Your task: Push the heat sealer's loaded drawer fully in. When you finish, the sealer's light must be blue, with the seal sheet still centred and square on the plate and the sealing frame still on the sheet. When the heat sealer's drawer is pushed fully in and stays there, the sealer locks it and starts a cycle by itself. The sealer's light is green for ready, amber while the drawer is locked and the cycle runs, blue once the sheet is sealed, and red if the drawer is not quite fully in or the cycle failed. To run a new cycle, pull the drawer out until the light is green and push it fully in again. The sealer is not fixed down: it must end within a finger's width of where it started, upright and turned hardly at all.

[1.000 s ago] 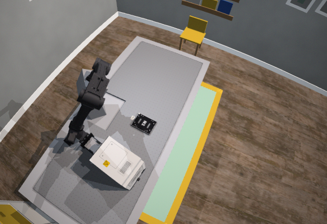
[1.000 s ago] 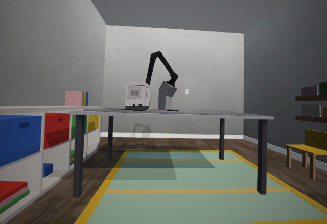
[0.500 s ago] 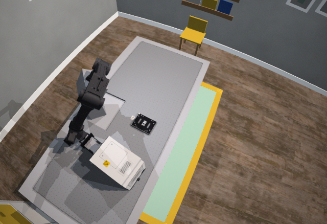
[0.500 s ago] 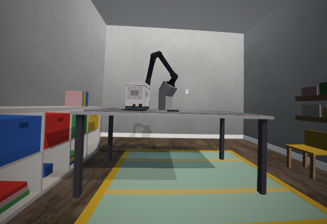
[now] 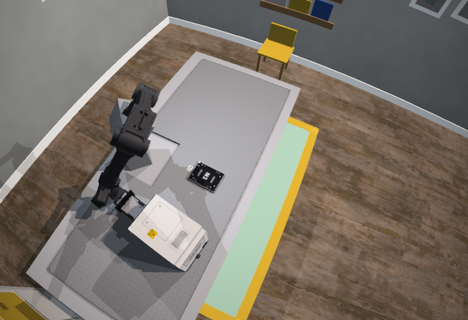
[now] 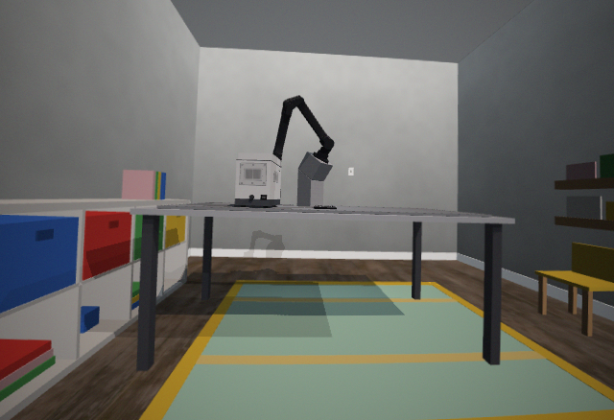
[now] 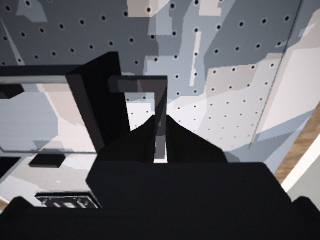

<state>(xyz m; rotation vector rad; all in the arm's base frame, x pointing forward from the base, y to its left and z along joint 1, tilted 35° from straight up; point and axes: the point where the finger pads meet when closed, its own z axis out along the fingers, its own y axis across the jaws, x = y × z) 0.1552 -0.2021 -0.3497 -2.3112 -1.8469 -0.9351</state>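
My hand is 110 mm short of the dark sealer drawer, 10 mm to the left of it and 10 mm above it.
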